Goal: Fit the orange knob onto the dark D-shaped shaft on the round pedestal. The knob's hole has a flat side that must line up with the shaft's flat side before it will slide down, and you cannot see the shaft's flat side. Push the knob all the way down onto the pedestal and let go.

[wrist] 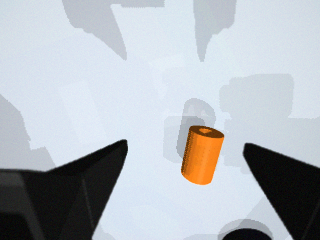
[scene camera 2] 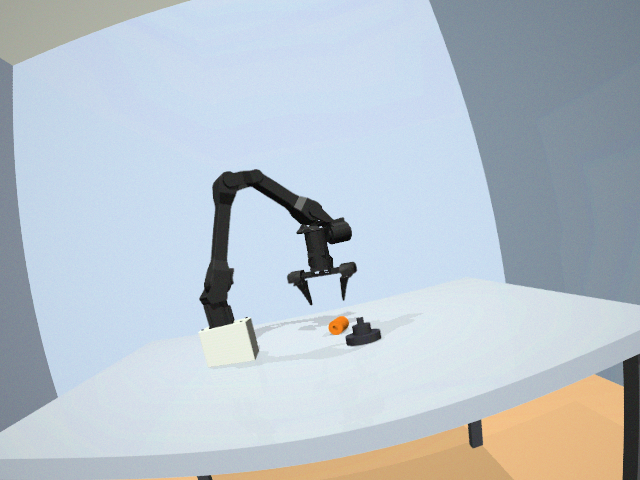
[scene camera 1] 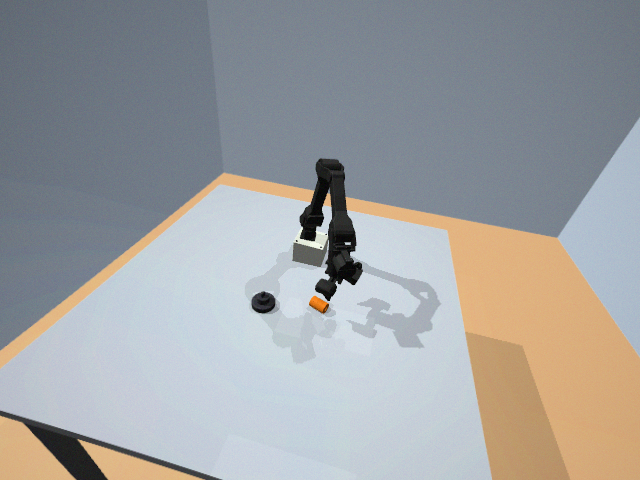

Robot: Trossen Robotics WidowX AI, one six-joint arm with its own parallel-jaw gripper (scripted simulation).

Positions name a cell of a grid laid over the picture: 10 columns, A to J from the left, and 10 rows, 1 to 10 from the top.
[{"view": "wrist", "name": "my gripper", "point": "F7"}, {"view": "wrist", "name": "orange knob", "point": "G7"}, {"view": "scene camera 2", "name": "my gripper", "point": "F7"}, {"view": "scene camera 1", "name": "my gripper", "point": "F7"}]
